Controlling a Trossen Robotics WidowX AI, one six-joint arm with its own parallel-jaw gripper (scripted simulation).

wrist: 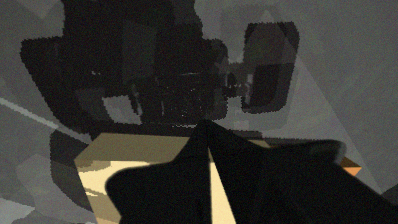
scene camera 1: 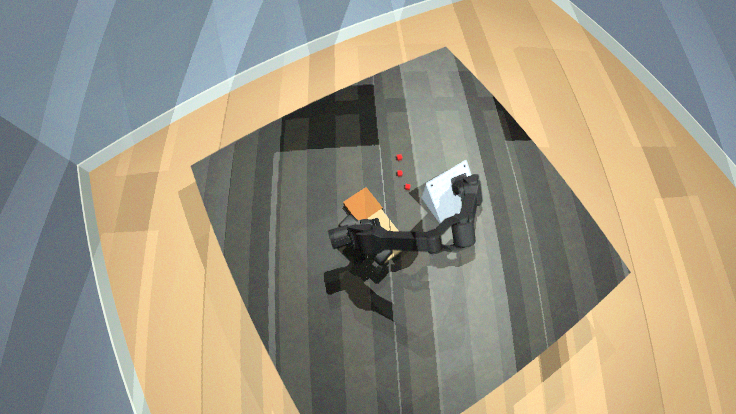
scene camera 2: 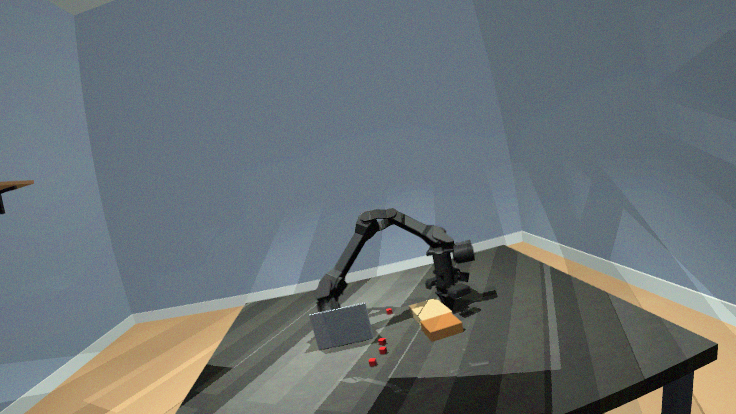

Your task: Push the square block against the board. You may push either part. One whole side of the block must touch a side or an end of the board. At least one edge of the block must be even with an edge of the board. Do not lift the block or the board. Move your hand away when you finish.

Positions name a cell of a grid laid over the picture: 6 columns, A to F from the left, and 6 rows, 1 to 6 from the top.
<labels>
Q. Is the gripper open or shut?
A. Shut.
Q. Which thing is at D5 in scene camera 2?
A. An orange square block.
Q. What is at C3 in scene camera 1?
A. An orange square block.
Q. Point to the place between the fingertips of the gripper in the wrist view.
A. D4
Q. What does the gripper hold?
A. Nothing.
</labels>
